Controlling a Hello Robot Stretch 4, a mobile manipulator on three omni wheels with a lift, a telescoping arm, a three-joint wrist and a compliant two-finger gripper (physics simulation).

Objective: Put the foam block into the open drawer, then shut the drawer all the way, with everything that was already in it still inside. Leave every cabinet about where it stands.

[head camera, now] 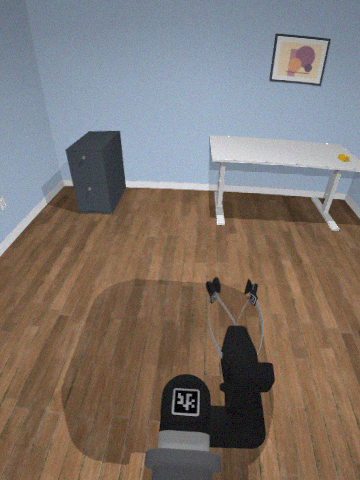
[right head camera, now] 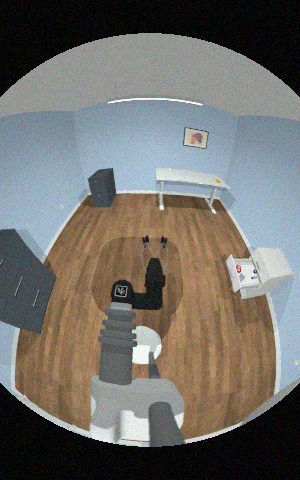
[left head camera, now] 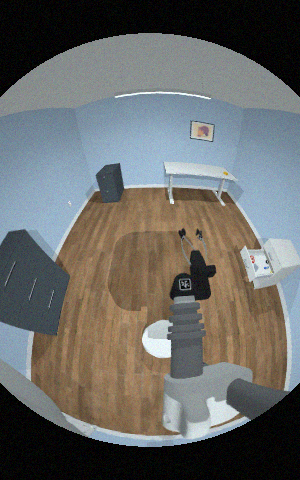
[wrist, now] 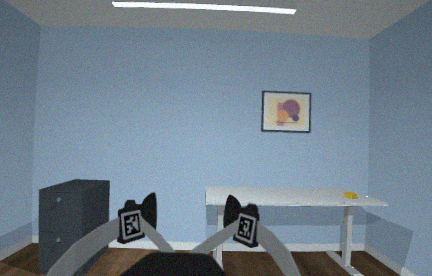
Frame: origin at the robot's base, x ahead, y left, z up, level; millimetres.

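Seen in the pictures: hand, tool point: (head camera: 232,286) (right head camera: 154,238) (left head camera: 189,231) (wrist: 191,214); robot's base, link origin: (right head camera: 140,344) (left head camera: 162,337).
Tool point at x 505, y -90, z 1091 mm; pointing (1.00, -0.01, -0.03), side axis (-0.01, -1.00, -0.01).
Note:
Offsets run from my tool point to a thing's middle. "spot": to the spot under its first point.
The yellow foam block (head camera: 343,158) (left head camera: 225,173) (right head camera: 217,181) (wrist: 350,195) lies near the right end of the white table's top. My gripper (head camera: 232,289) (left head camera: 191,234) (right head camera: 155,242) (wrist: 191,220) is open and empty, above the floor and well short of the table. The open drawer @(spot: 896 mm right, 124 mm ahead, 698 mm down) (left head camera: 247,266) (right head camera: 233,274) of the white cabinet @(spot: 1383 mm right, 80 mm ahead, 472 mm down) (left head camera: 283,255) (right head camera: 273,265) is at the right in both side head views. It holds a red item @(1031 mm right, 226 mm ahead, 716 mm down) (left head camera: 252,259) (right head camera: 238,269), a blue item @(spot: 1248 mm right, 66 mm ahead, 724 mm down) (left head camera: 266,268) (right head camera: 253,277) and other small things.
The white table (head camera: 270,151) (left head camera: 192,170) (right head camera: 185,177) (wrist: 275,196) stands at the far wall. A dark two-drawer cabinet (head camera: 114,170) (left head camera: 111,185) (right head camera: 102,189) (wrist: 75,220) stands at the far left. A larger dark cabinet (left head camera: 30,285) (right head camera: 25,280) is at the near left.

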